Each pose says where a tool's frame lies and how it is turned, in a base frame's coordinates. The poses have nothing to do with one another.
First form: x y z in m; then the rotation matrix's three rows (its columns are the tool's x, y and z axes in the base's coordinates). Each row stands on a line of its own.
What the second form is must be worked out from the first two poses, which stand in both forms.
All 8 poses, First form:
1:
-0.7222, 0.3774, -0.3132
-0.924, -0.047, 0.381
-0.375, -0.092, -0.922
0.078, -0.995, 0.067
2:
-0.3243, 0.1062, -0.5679
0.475, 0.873, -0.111
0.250, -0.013, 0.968
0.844, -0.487, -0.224
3:
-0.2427, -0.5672, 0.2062
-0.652, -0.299, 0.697
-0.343, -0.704, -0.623
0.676, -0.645, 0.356
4:
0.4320, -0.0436, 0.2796
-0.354, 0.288, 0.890
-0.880, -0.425, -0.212
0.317, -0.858, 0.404
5:
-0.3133, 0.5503, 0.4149
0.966, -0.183, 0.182
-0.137, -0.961, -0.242
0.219, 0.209, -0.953
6:
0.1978, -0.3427, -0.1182
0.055, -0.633, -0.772
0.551, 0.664, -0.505
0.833, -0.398, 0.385
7:
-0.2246, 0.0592, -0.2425
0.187, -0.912, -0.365
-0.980, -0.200, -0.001
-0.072, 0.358, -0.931
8:
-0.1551, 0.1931, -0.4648
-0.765, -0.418, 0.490
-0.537, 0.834, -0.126
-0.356, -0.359, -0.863
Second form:
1:
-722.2, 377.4, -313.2
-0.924, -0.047, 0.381
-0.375, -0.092, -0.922
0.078, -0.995, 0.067

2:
-324.3, 106.2, -567.9
0.475, 0.873, -0.111
0.250, -0.013, 0.968
0.844, -0.487, -0.224

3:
-242.7, -567.2, 206.2
-0.652, -0.299, 0.697
-0.343, -0.704, -0.623
0.676, -0.645, 0.356

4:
432.0, -43.6, 279.6
-0.354, 0.288, 0.890
-0.880, -0.425, -0.212
0.317, -0.858, 0.404

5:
-313.3, 550.3, 414.9
0.966, -0.183, 0.182
-0.137, -0.961, -0.242
0.219, 0.209, -0.953

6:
197.8, -342.7, -118.2
0.055, -0.633, -0.772
0.551, 0.664, -0.505
0.833, -0.398, 0.385

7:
-224.6, 59.2, -242.5
0.187, -0.912, -0.365
-0.980, -0.200, -0.001
-0.072, 0.358, -0.931

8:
-155.1, 193.1, -464.8
-0.765, -0.418, 0.490
-0.537, 0.834, -0.126
-0.356, -0.359, -0.863

